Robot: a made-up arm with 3 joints. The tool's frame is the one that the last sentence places. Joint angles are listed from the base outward.
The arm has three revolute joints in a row. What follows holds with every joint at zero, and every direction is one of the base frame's. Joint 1 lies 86.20 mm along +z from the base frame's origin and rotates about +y. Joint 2 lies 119.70 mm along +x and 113.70 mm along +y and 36.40 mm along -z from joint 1 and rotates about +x. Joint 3 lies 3.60 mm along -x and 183.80 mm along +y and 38.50 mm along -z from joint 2 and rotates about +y. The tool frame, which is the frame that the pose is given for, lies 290.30 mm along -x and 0.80 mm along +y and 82.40 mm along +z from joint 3; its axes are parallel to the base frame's.
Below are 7 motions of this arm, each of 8 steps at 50 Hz.
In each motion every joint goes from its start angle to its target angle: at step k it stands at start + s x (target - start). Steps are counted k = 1, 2, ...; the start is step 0. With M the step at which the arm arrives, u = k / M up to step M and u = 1 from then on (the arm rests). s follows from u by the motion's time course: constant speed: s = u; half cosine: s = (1 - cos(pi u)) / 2; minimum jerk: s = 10 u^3 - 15 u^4 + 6 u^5.
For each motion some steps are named. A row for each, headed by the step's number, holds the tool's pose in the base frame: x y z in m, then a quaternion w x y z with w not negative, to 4 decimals.
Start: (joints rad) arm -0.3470 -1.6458 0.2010
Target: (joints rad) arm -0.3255 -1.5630 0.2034
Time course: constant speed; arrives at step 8
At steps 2, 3, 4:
2: -0.0673 0.2039 -0.1778 0.6860 -0.6994 -0.0481 -0.1948
3: -0.0683 0.2059 -0.1767 0.6898 -0.6962 -0.0473 -0.1930
4: -0.0692 0.2080 -0.1756 0.6936 -0.6930 -0.0466 -0.1912

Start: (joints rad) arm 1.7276 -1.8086 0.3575
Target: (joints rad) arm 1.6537 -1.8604 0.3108
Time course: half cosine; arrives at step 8
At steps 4, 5, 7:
4: -0.2322 0.1955 0.2462 0.3221 -0.6182 0.5157 0.4981
5: -0.2345 0.1912 0.2445 0.3259 -0.6219 0.5086 0.4984
7: -0.2376 0.1852 0.2419 0.3311 -0.6270 0.4985 0.4987

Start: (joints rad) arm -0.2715 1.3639 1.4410
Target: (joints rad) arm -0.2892 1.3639 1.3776
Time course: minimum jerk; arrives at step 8
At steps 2, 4, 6, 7, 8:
2: 0.0990 -0.1031 0.3193 0.6491 0.4142 0.4258 0.4752
4: 0.0901 -0.1041 0.3181 0.6559 0.4184 0.4153 0.4714
6: 0.0812 -0.1048 0.3168 0.6625 0.4227 0.4047 0.4676
7: 0.0792 -0.1050 0.3164 0.6639 0.4236 0.4024 0.4667
8: 0.0789 -0.1050 0.3164 0.6642 0.4238 0.4019 0.4666

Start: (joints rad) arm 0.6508 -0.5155 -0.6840
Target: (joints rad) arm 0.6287 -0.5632 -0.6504
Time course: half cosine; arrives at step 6
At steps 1, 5, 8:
1: -0.2884 0.1960 -0.0271 0.9664 -0.2017 -0.0157 0.1584
5: -0.2868 0.1908 -0.0277 0.9610 -0.2214 -0.0108 0.1654
8: -0.2866 0.1904 -0.0277 0.9606 -0.2230 -0.0104 0.1659

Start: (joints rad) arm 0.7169 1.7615 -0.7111
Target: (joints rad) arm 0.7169 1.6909 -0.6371
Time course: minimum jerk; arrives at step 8
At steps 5, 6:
5: -0.0137 0.2372 0.3201 0.6558 0.5834 0.0195 -0.4787
6: -0.0160 0.2362 0.3196 0.6602 0.5833 0.0238 -0.4725

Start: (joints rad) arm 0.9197 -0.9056 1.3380
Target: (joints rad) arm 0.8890 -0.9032 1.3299
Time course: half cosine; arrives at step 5
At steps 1, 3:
1: 0.0632 0.4346 -0.0279 0.3861 -0.4278 0.8122 -0.0913
3: 0.0647 0.4346 -0.0255 0.3950 -0.4266 0.8082 -0.0938

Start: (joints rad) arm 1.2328 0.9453 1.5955
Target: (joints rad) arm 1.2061 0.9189 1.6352
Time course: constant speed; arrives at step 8
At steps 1, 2, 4, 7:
1: 0.3138 0.0207 -0.0221 0.1383 0.4460 0.8803 0.0837
2: 0.3147 0.0221 -0.0224 0.1377 0.4442 0.8812 0.0853
4: 0.3164 0.0248 -0.0229 0.1365 0.4406 0.8829 0.0884
7: 0.3190 0.0289 -0.0237 0.1347 0.4351 0.8854 0.0929

